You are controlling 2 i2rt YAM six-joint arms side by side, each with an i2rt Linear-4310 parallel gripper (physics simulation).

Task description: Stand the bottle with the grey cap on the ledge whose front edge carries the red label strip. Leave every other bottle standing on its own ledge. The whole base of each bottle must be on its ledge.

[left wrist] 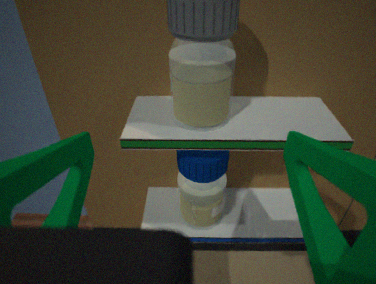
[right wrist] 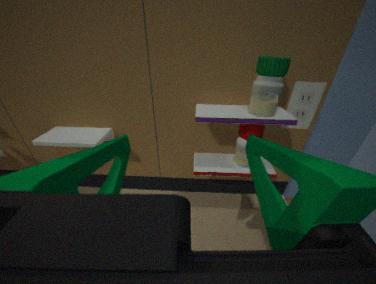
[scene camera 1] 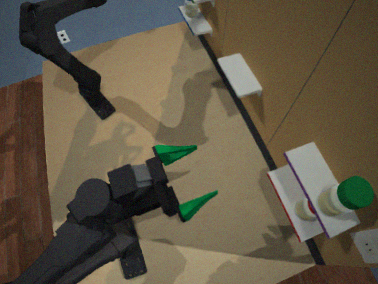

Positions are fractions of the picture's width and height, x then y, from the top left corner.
My left gripper shows in the left wrist view (0.50, 0.50); in the right wrist view it is out of frame, in scene camera 1 it is out of frame. My right gripper shows in the right wrist view (0.50, 0.50) and in scene camera 1 (0.55, 0.59); in the left wrist view it is out of frame. A green-capped bottle shows in the right wrist view (0.71, 0.31) and in scene camera 1 (0.92, 0.69); in the left wrist view it is out of frame.
